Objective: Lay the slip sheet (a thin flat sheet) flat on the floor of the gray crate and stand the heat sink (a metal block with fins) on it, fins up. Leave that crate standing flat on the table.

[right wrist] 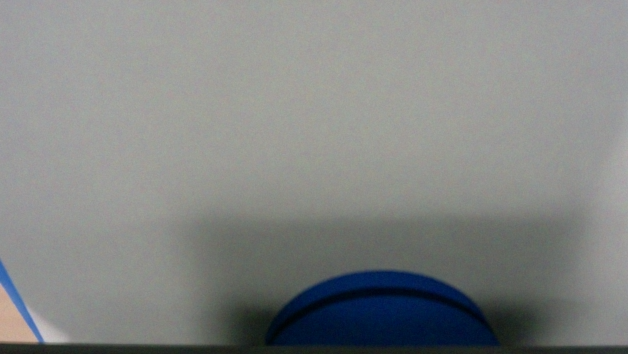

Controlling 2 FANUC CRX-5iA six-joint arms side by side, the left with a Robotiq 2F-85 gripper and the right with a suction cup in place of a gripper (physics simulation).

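The slip sheet (310, 125), a thin pale grey sheet, fills nearly all of the right wrist view, very close to the camera. My right suction cup (382, 317), blue and ribbed, is at the bottom centre with its bellows squeezed short against the sheet; the sheet is on the cup. A soft dark shadow lies on the sheet around the cup. The cup's lip is hidden. My left gripper, the heat sink and the gray crate do not show in this view.
A narrow blue strip (16, 300) shows beyond the sheet's edge at the lower left, with the light wooden table top (9, 320) past it. A dark band runs along the bottom of the view.
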